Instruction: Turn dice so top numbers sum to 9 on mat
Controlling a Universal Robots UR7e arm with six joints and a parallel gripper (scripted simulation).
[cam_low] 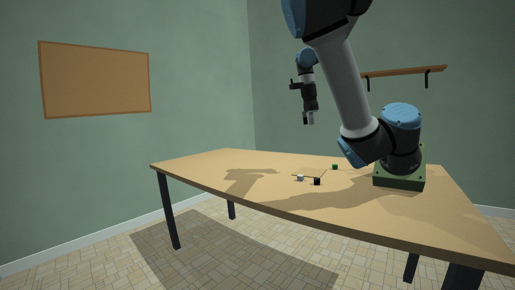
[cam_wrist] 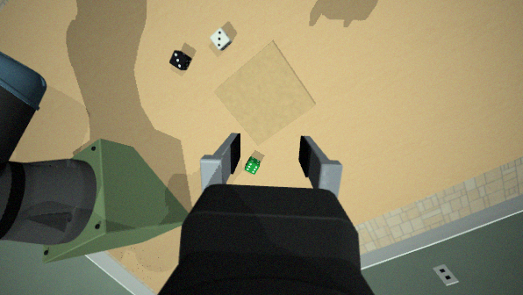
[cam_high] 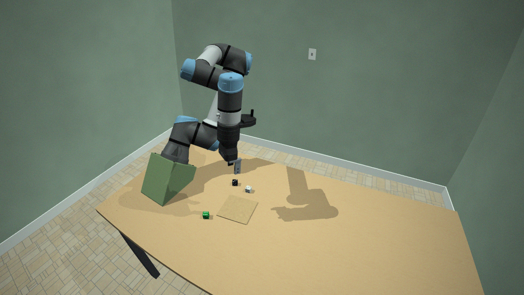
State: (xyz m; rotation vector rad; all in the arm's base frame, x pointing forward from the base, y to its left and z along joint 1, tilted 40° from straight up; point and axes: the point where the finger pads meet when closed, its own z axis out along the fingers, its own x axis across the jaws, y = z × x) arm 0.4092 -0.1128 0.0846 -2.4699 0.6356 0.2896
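Right now the green die is 24 cm below my hand, 10 cm to the right of it and 10 cm behind it. Also, from my hand: white die (24 cm below, 13 cm to the left, 3 cm behind); then black die (24 cm below, 14 cm to the left, 11 cm behind); then tan mat (25 cm below, 1 cm to the left, 1 cm behind).
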